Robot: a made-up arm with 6 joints.
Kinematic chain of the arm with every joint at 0, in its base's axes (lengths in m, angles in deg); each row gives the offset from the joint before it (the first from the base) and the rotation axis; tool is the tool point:
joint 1: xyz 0 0 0.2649 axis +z
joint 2: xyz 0 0 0 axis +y
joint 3: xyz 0 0 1.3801 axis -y
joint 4: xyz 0 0 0 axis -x
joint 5: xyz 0.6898 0 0 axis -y
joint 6: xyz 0 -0.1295 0 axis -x
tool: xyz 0 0 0
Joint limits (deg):
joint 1: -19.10..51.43
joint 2: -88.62..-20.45
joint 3: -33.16..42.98
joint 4: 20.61..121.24
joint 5: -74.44..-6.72
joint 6: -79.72..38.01
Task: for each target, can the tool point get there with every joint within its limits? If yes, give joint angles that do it. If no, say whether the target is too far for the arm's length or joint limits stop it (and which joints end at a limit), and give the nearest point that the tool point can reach.
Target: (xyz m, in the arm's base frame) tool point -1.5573 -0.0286 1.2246
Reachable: yes | joints 0.01 -77.87 19.00 77.38 -29.78 -25.80
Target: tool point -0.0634 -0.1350 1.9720
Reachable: yes | joints 23.27 -26.68 9.43 40.14 -54.17 19.15
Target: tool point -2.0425 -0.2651 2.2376
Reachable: no: too far | nearest point -1.4246 -0.1849 1.6408 | short by 0.863 m
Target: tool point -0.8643 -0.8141 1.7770
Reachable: yes | joints 44.47 -53.83 31.70 100.92 -63.30 -45.45
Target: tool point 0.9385 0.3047 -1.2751
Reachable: no: joint limits stop it (at a limit: joint 2, joint 3, joint 4) | nearest point 0.2230 0.0724 1.4507 | short by 2.828 m
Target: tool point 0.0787 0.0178 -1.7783
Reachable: no: joint limits stop it (at a limit: joint 1, joint 2, joint 3, joint 4) | nearest point -0.5450 -0.8779 0.8922 | short by 2.885 m
